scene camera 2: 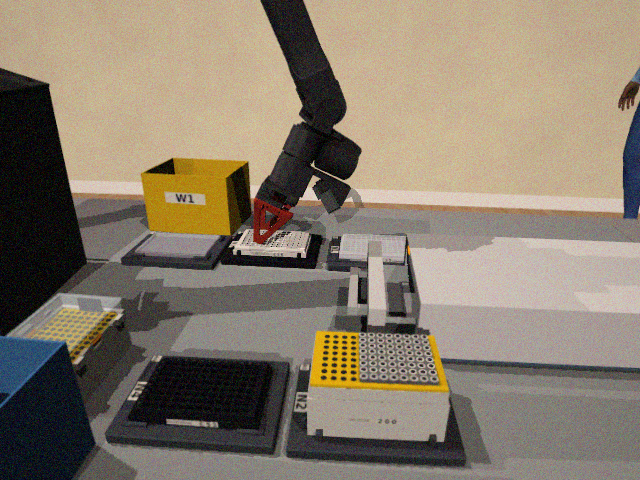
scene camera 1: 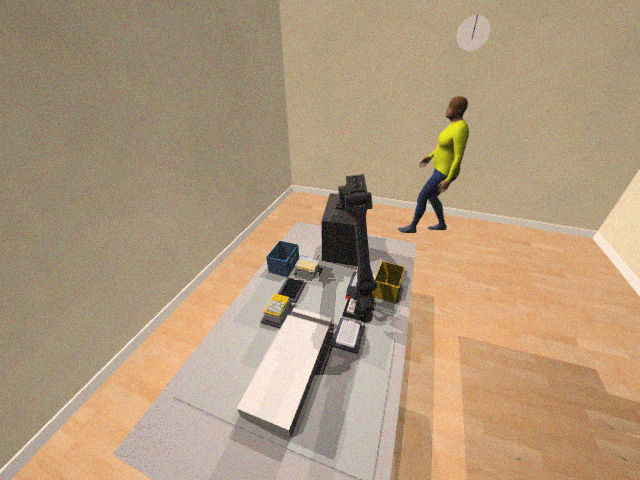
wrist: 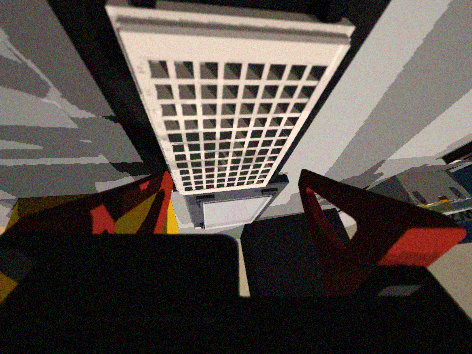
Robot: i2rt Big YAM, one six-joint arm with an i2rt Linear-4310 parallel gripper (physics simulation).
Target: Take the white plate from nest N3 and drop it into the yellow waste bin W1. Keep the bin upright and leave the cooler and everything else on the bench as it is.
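Places are measured from the arm's base along level axes (x back, y left, z down), in millimetres.
Pixels of known places: gripper, fingertip midpoint: (scene camera 2: pixel 260 236) (wrist: pixel 235 176).
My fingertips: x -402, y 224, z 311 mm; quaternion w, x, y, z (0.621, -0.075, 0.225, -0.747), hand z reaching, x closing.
Note:
Ahead of a thing's pixels: the offset from my fingertips to its top centre. "spot": to the spot under its first point.
The white plate @[dz +6, dx -23, dy +7 mm] (scene camera 1: pixel 352 306) (scene camera 2: pixel 299 240) (wrist: pixel 230 47), a slab with a grid of square wells, sits flat in a black nest @[spot: dz +20, dx -103, dy -8 mm] (scene camera 2: pixel 315 253) (wrist: pixel 85 55); its nest label is not readable here. My gripper (scene camera 2: pixel 266 233) (wrist: pixel 235 176) is open and empty. Its red fingers stand wide apart over the plate, one beyond each long side in the wrist view, with the tips low near its far end; whether they touch it is unclear. The yellow bin W1 @[dz -88, dx +169, dy +119 mm] (scene camera 1: pixel 388 283) (scene camera 2: pixel 191 219) (wrist: pixel 173 220) stands upright beside the nests. I cannot tell which thing is the cooler.
A clear plate @[dz +6, dx -206, dy +23 mm] (scene camera 1: pixel 348 333) (scene camera 2: pixel 346 248) and a flat lidded plate @[dz +12, dx +144, dy -31 mm] (scene camera 2: pixel 175 243) (wrist: pixel 235 212) flank the white plate. A long white block (scene camera 1: pixel 286 372) (scene camera 2: pixel 516 279), tip rack @[dz -45, dx -235, dy -349 mm] (scene camera 2: pixel 377 413), black plate @[dz +6, dx -61, dy -371 mm] (scene camera 2: pixel 201 392) and blue bin @[dz -88, dx +102, dy -517 mm] (scene camera 1: pixel 281 260) (scene camera 2: pixel 36 403) stand across the bench.

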